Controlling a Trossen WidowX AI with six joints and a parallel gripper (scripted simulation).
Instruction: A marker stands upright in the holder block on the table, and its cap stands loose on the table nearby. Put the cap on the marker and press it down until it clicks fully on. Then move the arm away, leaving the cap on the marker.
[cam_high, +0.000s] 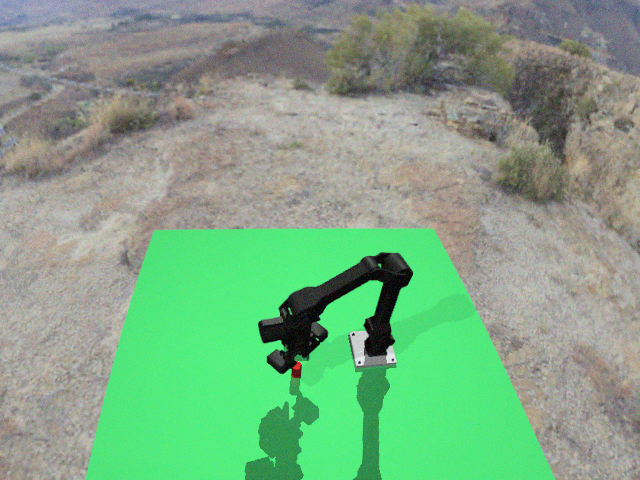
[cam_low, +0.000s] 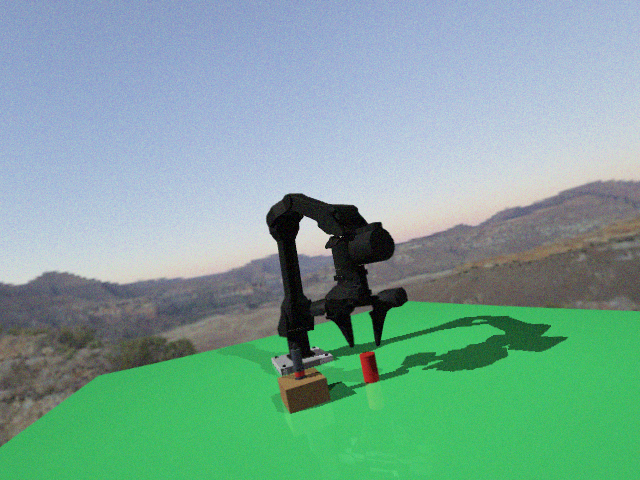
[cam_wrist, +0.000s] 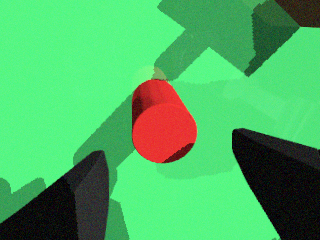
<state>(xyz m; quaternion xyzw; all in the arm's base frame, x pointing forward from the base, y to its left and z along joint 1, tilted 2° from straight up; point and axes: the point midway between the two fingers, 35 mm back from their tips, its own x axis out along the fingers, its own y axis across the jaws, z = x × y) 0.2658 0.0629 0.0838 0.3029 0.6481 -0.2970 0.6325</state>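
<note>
Right now the marker cap is 40 mm below my gripper tip. From my gripper tip the other things lie so: holder block: 20 mm behind, 130 mm to the right, 50 mm below; then dark marker: 20 mm behind, 130 mm to the right, 10 mm above.
</note>
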